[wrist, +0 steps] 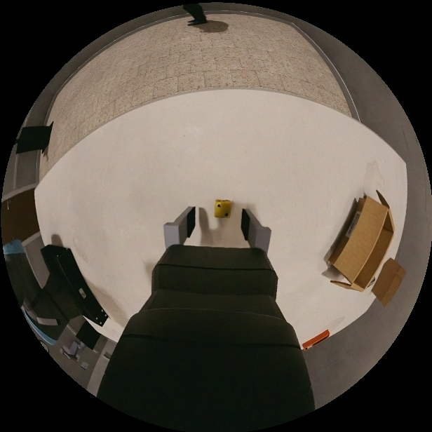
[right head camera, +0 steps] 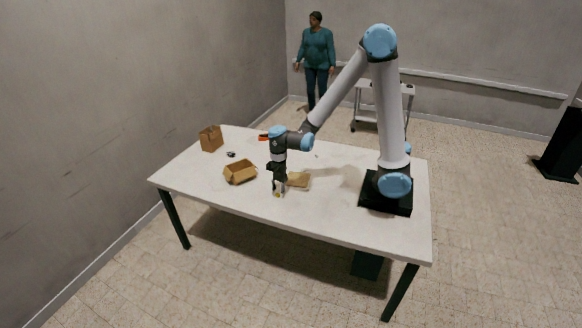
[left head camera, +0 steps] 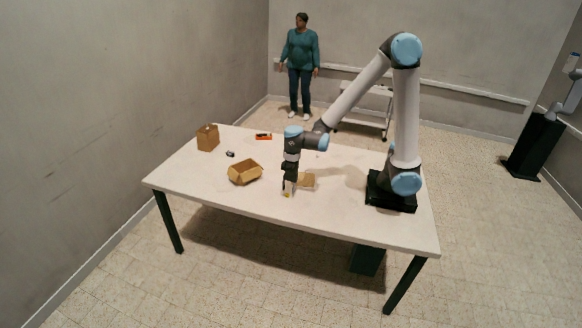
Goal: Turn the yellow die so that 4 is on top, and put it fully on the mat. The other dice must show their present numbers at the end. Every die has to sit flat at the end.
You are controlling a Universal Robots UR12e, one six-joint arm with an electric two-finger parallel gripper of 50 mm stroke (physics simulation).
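Frame: origin at the arm's base, x ahead, y left, z up, level; metres.
Where they show: gripper, between the fingertips: (right head camera: 278,190) (left head camera: 288,190).
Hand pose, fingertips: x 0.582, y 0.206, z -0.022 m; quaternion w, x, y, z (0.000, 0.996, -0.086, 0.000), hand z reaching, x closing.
Things, the pixels of their centre, and the offset from my fingertips.
- yellow die, middle of its body: (left head camera: 287,195) (right head camera: 277,195) dy +0.001, dx +0.005, dz -0.033 m
- brown mat, middle of its body: (right head camera: 297,179) (left head camera: 303,179) dy -0.183, dx -0.050, dz -0.041 m
- small white die, middle of its body: (right head camera: 317,155) (left head camera: 317,155) dy -0.466, dx -0.097, dz -0.033 m
- open cardboard box, middle of its body: (left head camera: 244,171) (right head camera: 240,170) dy -0.100, dx +0.298, dz +0.002 m
- taller brown box, middle of its body: (left head camera: 208,137) (right head camera: 211,138) dy -0.367, dx +0.697, dz +0.033 m
- small dark object, middle of its body: (left head camera: 229,153) (right head camera: 230,153) dy -0.300, dx +0.499, dz -0.026 m
- orange tray, middle of its body: (left head camera: 263,136) (right head camera: 266,136) dy -0.612, dx +0.350, dz -0.025 m
The yellow die (left head camera: 287,195) (right head camera: 277,195) (wrist: 222,208) rests on the table near its front edge; its upper face shows two dark pips in the wrist view. My gripper (left head camera: 287,189) (right head camera: 278,189) (wrist: 218,216) is open, pointing down, with its fingers low around the die's position. In the wrist view the die shows between and slightly beyond the fingertips, apart from both. The brown mat (left head camera: 307,180) (right head camera: 300,179) lies just behind and to the right of the gripper in the head views. A small white die (left head camera: 317,156) (right head camera: 316,156) stands farther back; its number is too small to read.
An open cardboard box (left head camera: 245,173) (right head camera: 240,173) (wrist: 356,240) stands left of the gripper in the head views. A taller brown box (left head camera: 208,138) (right head camera: 211,139), a small dark object (left head camera: 230,154) (right head camera: 230,154) and an orange tray (left head camera: 263,136) (right head camera: 263,137) (wrist: 316,340) are farther back.
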